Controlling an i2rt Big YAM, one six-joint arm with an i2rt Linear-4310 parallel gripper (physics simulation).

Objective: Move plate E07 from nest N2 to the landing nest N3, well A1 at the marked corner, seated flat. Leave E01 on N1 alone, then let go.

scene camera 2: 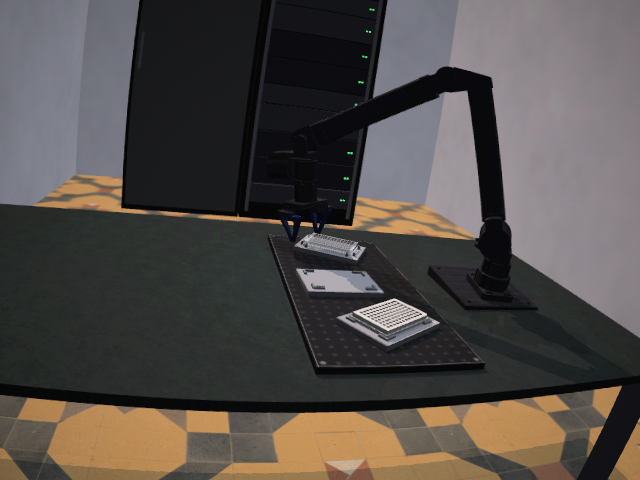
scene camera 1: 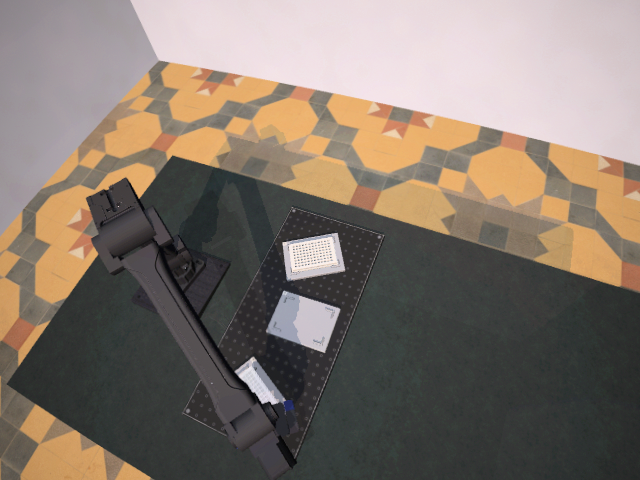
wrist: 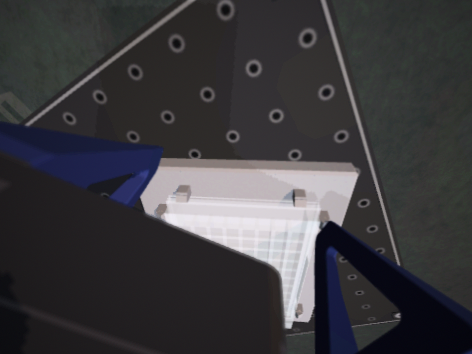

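Observation:
A clear gridded plate (scene camera 1: 258, 383) (scene camera 2: 330, 242) (wrist: 250, 235) lies between the corner posts of a pale nest (scene camera 2: 330, 255) (wrist: 240, 180) at the far end in scene camera 2. My gripper (scene camera 2: 305, 236) (wrist: 244, 195) is open and empty, its blue fingertips apart on either side of this plate, close above it. In scene camera 1 the arm hides part of the plate and the gripper. A pale nest with corner marks (scene camera 1: 310, 320) (scene camera 2: 338, 283) in the middle holds no plate. A cream plate with dark wells (scene camera 1: 312, 254) (scene camera 2: 390, 314) sits on the third nest (scene camera 2: 359, 330). No labels are readable.
The nests stand on a black perforated board (scene camera 1: 356, 248) (scene camera 2: 330, 353) (wrist: 280, 85) on a dark green table (scene camera 1: 439, 361) (scene camera 2: 155, 310). The arm's base plate (scene camera 1: 214, 273) (scene camera 2: 449, 281) is beside the board. A dark cabinet (scene camera 2: 191, 103) stands behind the table.

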